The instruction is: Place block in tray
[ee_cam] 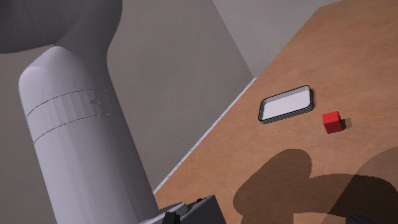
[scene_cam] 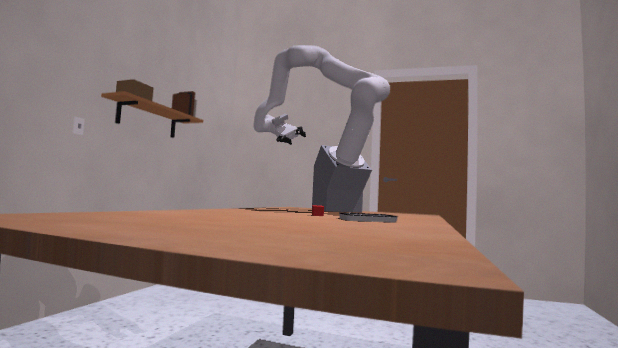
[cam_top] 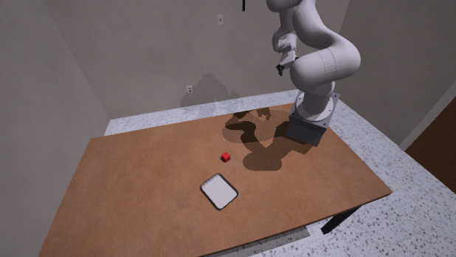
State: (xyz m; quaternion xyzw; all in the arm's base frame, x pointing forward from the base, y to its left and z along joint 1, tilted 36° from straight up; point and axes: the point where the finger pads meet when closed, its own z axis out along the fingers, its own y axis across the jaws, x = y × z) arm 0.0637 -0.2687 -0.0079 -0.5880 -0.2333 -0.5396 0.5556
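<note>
Right now my hand is 390 mm short of the red block, 380 mm to the right of it and 350 mm above it. The rest, counted from my hand: white tray: 590 mm to the left, 420 mm ahead, 360 mm below.
</note>
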